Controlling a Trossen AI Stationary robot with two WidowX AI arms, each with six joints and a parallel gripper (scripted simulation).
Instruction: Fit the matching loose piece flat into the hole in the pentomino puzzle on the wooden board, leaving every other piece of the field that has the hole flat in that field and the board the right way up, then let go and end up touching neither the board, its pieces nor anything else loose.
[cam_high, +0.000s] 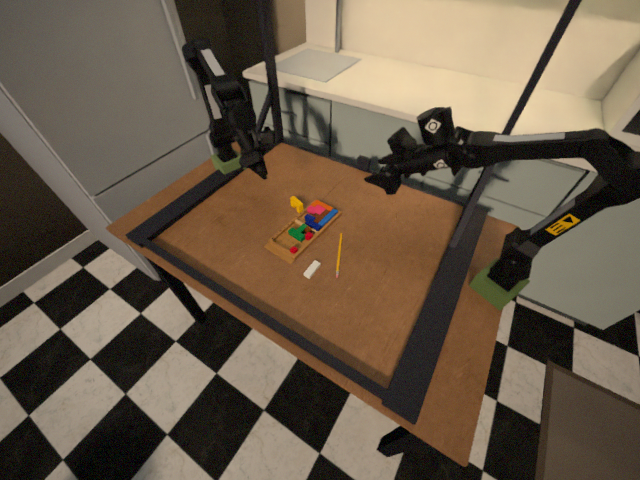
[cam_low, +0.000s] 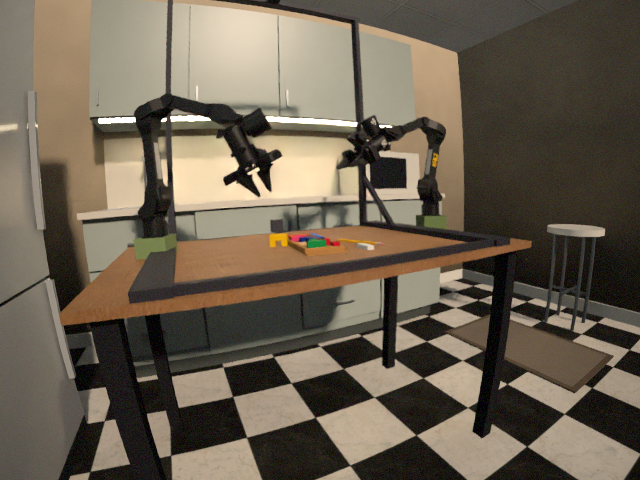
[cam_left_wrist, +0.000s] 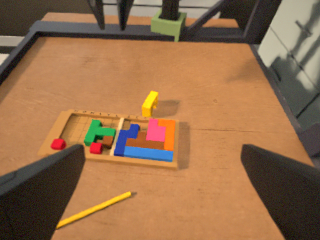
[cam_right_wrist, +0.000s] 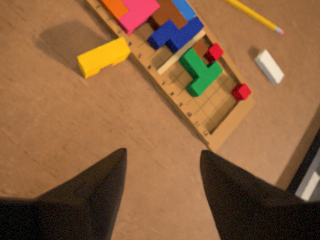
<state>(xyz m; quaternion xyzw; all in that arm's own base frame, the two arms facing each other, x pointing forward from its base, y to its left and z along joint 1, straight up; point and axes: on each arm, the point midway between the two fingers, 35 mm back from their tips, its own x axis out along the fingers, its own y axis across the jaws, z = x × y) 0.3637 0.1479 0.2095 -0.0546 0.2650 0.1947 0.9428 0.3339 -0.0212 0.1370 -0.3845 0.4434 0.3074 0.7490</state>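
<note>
Now: the yellow piece 7 cm behind my right hand, 7 cm to the left of it and 18 cm below it. Also, from my right hand: yellow pencil: 2 cm ahead, 31 cm to the left, 19 cm below; then green piece: 2 cm ahead, 15 cm to the left, 18 cm below; then white eraser: 12 cm ahead, 27 cm to the left, 19 cm below.
</note>
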